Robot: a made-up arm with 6 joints. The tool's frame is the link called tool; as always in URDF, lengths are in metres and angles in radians. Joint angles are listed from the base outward.
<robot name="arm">
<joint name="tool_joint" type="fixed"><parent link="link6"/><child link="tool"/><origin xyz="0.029 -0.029 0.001" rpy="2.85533 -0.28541 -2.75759"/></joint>
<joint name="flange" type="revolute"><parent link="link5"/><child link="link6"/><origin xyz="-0.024 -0.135 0.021" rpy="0 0 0"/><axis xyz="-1 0 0"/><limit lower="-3.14" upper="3.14"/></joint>
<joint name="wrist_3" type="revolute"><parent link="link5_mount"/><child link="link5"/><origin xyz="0.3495 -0.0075 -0.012" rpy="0 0 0"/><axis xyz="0 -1 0"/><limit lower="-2.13" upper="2.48"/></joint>
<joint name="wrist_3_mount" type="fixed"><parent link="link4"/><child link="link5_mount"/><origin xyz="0.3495 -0.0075 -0.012" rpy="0 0 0"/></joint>
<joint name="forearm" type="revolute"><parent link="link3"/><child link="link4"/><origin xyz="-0.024 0.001 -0.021" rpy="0 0 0"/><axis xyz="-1 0 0"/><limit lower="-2.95" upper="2.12"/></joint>
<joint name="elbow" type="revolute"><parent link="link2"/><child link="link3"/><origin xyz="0.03 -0.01 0.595" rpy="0 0 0"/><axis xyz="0 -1 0"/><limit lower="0" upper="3.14"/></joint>
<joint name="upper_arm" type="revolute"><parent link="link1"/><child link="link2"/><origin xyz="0.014 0.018 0.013" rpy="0 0 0"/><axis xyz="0 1 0"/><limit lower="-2.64" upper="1.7"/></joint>
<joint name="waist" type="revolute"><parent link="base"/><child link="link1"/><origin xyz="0.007 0.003 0.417" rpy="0 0 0"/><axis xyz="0 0 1"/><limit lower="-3.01" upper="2.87"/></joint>
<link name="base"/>
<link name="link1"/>
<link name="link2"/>
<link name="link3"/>
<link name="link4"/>
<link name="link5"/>
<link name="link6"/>
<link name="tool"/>
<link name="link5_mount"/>
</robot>
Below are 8 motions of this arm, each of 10 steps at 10 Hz.
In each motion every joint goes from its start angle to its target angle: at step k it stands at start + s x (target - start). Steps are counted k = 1, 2, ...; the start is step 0. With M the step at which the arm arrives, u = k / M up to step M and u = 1 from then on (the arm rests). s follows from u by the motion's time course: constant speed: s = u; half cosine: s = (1 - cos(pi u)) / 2; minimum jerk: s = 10 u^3 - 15 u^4 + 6 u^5.
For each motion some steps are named. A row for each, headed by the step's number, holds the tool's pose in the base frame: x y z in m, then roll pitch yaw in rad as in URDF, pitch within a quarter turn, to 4 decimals.
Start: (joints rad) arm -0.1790 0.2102 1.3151 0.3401 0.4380 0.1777
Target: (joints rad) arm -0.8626 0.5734 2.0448 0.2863 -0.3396 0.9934
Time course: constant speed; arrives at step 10
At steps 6, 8, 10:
6: 0.2640 -0.3496 1.6307 -2.4507 0.8234 2.4951
8: 0.2082 -0.3725 1.6229 -2.4328 0.7443 2.2166
10: 0.1502 -0.3861 1.6093 -2.3836 0.6637 1.9655

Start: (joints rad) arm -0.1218 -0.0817 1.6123 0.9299 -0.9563 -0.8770
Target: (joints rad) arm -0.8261 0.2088 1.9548 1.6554 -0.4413 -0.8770
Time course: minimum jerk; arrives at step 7
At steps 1, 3, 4, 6, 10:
1: -0.1905 -0.0836 1.6854 2.3323 0.7589 2.6098
3: -0.1730 -0.0099 1.6774 2.4183 0.9070 2.1624
4: -0.1372 0.0371 1.6674 2.5010 1.0097 1.8351
6: -0.0681 0.0727 1.6499 2.6502 1.1263 1.4479
10: -0.0628 0.0738 1.6486 2.6628 1.1334 1.4241

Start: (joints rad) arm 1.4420 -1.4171 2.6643 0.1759 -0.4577 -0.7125
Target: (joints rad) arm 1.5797 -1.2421 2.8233 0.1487 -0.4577 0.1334
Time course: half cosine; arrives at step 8
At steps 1, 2, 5, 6, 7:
1: 0.0503 -0.9916 0.0130 -0.5741 -0.3844 1.0221
2: 0.0665 -0.9886 0.0229 -0.5006 -0.3443 1.0512
5: 0.1437 -0.9666 0.0712 -0.1306 -0.1641 1.2353
6: 0.1650 -0.9579 0.0852 -0.0183 -0.1196 1.3009
7: 0.1788 -0.9517 0.0945 0.0576 -0.0928 1.3470

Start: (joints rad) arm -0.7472 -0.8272 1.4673 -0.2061 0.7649 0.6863
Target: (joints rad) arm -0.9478 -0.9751 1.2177 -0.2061 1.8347 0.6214
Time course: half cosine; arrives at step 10
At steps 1, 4, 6, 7, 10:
1: -0.6855 0.4307 1.3736 0.2646 0.5093 -0.7898
4: -0.6476 0.4674 1.3655 0.3025 0.2026 -0.7967
6: -0.6087 0.4998 1.3598 0.3259 -0.0946 -0.8227
7: -0.5907 0.5135 1.3578 0.3348 -0.2291 -0.8387
10: -0.5637 0.5329 1.3554 0.3478 -0.4281 -0.8669

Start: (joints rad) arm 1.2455 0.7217 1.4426 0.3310 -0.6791 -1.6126
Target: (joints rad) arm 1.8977 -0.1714 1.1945 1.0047 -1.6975 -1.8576
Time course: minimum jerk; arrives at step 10
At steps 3, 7, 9, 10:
3: 0.3191 0.7631 1.4155 1.6203 0.3239 -1.7357
7: 0.0727 0.1848 1.6838 1.3469 0.2217 -1.9677
9: 0.0930 0.0358 1.6921 1.2301 0.1751 -2.0306
10: 0.0950 0.0277 1.6919 1.2232 0.1719 -2.0338

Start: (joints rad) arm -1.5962 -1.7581 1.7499 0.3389 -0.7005 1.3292
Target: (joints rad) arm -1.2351 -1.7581 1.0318 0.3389 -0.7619 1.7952
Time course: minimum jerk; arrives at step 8
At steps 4, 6, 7, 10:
4: -0.3190 1.2557 0.3055 2.1992 0.8019 -0.5040
6: -0.4850 1.1814 0.5102 2.7436 0.8723 -0.0811
7: -0.5173 1.1545 0.5542 2.8680 0.8791 0.0136
10: -0.5229 1.1492 0.5622 2.8909 0.8801 0.0309

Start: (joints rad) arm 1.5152 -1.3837 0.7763 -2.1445 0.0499 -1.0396
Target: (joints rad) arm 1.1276 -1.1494 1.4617 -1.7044 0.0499 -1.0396
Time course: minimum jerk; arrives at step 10
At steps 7, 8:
7: -0.4231 -0.8866 1.2127 -2.9135 0.1943 1.4948
8: -0.4592 -0.8868 1.2058 -2.8898 0.1378 1.4326

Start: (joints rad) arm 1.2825 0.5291 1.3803 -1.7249 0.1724 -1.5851
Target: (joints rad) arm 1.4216 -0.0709 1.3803 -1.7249 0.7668 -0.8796
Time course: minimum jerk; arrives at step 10
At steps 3, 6, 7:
3: 0.1631 0.8146 1.4141 -1.1847 0.8608 -2.9909
6: 0.0440 0.4985 1.6116 -1.3635 0.7793 2.8085
7: 0.0163 0.3918 1.6493 -1.3698 0.7224 2.7192

